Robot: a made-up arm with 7 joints.
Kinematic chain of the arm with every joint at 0, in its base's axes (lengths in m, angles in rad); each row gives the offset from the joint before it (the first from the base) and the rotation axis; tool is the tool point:
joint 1: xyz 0 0 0.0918 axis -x
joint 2: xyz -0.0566 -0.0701 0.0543 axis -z
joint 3: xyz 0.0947 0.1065 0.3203 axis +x
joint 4: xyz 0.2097 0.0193 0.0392 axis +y
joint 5: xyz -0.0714 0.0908 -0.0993 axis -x
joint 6: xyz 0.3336 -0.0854 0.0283 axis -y
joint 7: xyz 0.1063 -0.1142 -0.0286 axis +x
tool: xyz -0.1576 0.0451 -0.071
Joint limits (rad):
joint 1: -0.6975..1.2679
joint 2: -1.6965..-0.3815
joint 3: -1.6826..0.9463
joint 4: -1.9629..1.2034
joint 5: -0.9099..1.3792
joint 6: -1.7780..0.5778
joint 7: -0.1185..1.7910
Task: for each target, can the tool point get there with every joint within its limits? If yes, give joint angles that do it. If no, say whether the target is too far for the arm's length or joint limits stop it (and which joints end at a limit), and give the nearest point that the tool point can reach.
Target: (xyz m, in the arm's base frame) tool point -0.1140 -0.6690 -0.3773
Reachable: no: joint limits stop it (at a limit: joint 1, joint 2, joint 4, joint 5, joint 6, joint 7) | nearest point 0.1485 -0.3192 0.1560 | short by 0.690 m
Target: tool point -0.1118 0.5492 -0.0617
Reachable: yes | joints 0.9752 -1.5135 -1.2004 0.0630 0.0724 -0.8275 0.9077
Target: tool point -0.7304 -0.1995 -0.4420
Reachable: no: joint limits stop it (at a limit: joint 1, joint 2, joint 5, joint 6, joint 7) | nearest point -0.4093 0.1810 -0.1839 | short by 0.561 m
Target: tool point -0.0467 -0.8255 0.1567
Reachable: no: joint limits stop it (at a limit: joint 1, joint 2, joint 3, joint 4, joint 6, joint 7) | nearest point 0.1629 -0.3995 0.2417 | short by 0.482 m
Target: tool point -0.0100 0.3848 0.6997
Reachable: yes | joints 0.0154 -0.8440 -0.2015 -1.1456 0.9402 -1.4602 1.0336
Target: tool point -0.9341 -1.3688 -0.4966
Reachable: no: too far | nearest point -0.5102 -0.2431 0.4018 | short by 1.501 m
